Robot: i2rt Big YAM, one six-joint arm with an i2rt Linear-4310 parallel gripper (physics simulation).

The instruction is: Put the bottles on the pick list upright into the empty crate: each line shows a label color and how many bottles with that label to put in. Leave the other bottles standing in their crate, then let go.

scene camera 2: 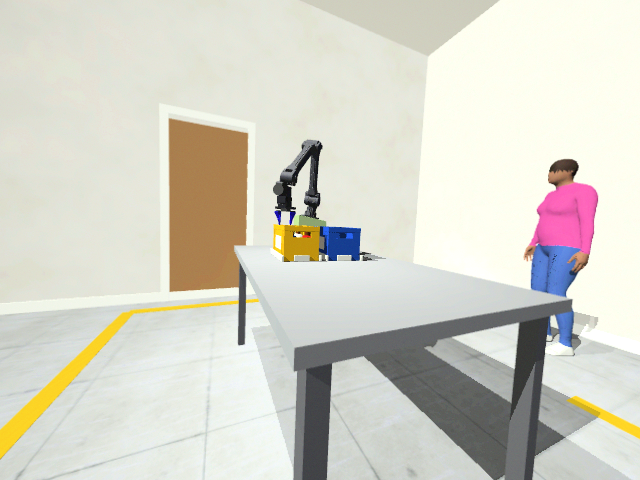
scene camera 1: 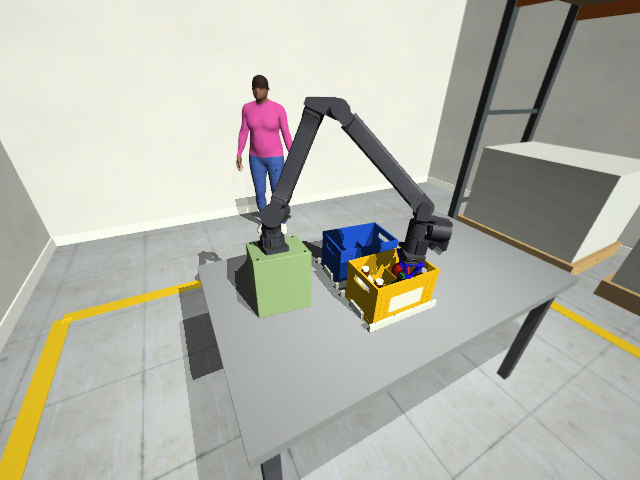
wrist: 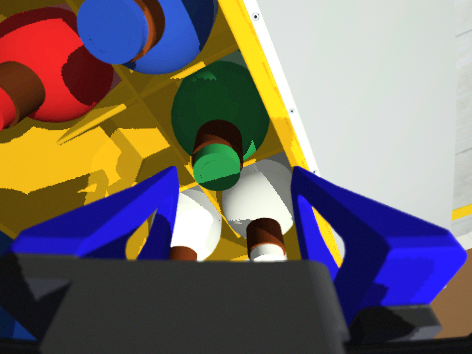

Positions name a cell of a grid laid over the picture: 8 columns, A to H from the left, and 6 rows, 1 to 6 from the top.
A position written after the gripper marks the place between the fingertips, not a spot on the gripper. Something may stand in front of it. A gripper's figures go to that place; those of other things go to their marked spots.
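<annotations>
The gripper (wrist: D3) is 0.13 m from the lens, while a green bottle (wrist: D2) stands 0.17 m from the lens and a red bottle (wrist: A2) 0.19 m from the lens.
</annotations>
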